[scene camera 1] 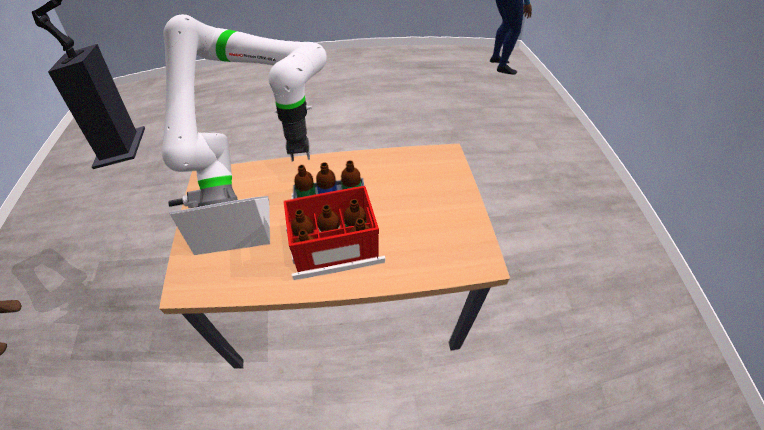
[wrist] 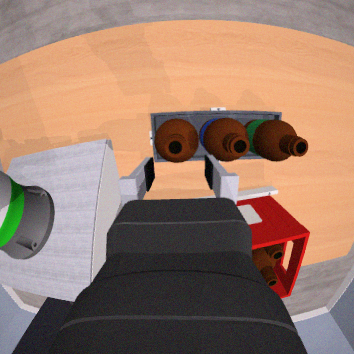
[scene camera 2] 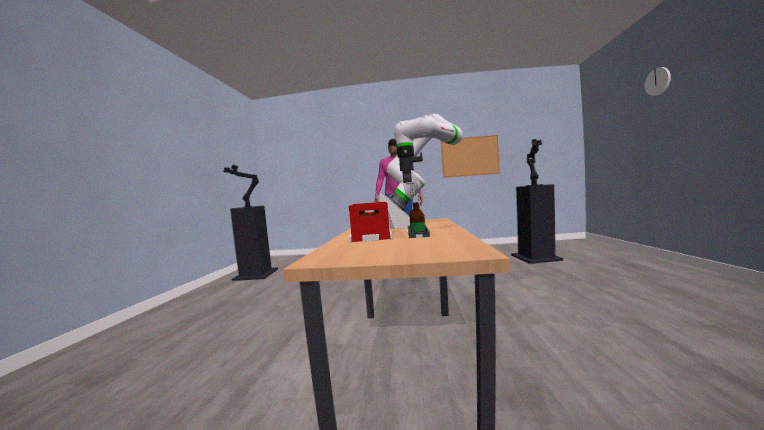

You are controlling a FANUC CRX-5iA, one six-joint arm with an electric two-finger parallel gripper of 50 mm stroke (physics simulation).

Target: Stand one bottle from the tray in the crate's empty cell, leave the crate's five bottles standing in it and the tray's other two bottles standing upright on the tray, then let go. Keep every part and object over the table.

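Places are measured from the arm's base along level axes (x back, y right, z up), in millimetres.
Where they show: gripper, between the fingertips: (scene camera 1: 300,158) (wrist: 178,166) (scene camera 2: 412,193); arm's base, origin of its link: (scene camera 1: 218,203) (wrist: 27,221) (scene camera 2: 395,203).
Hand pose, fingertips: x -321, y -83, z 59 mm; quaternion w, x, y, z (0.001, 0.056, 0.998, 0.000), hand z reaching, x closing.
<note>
Each offset is from my fingertips to the top centre of the thing. "*": to the spot under its first point. Level surfaces: height alone.
My gripper (scene camera 1: 300,158) (scene camera 2: 407,181) (wrist: 178,166) is open and empty, above the bottle tops near the tray's left end. In the wrist view, the left bottle @[dx +4, dy -12, dz -48 mm] (scene camera 1: 303,180) (wrist: 177,131) lies just beyond the fingertips. The middle bottle @[dx -79, dy -2, dz -48 mm] (scene camera 1: 325,178) (wrist: 220,134), blue-labelled, and the right bottle @[dx -170, dy +9, dz -48 mm] (scene camera 1: 350,175) (scene camera 2: 417,217) (wrist: 272,135), green-labelled, also stand upright on the grey tray @[dx -82, dy -3, dz -182 mm] (scene camera 2: 426,233) (wrist: 195,118). The red crate @[dx -62, dy +245, dz -33 mm] (scene camera 1: 369,245) (scene camera 2: 368,225) (wrist: 272,215) stands in front of the tray, holding brown bottles: three in the back row, two at the front corners. Its front middle cell looks empty; its floor is hidden.
A grey-white slanted panel (scene camera 1: 221,229) (wrist: 60,200) stands left of the crate, by the arm's base. A white strip @[* dx -62, dy +349, dz -185 mm] (scene camera 1: 338,268) runs along the crate's front foot. The crate's walls rise close to the tray. All these stand on the wooden table @[dz -208 mm] (scene camera 1: 427,213) (scene camera 2: 395,256) (wrist: 125,65).
</note>
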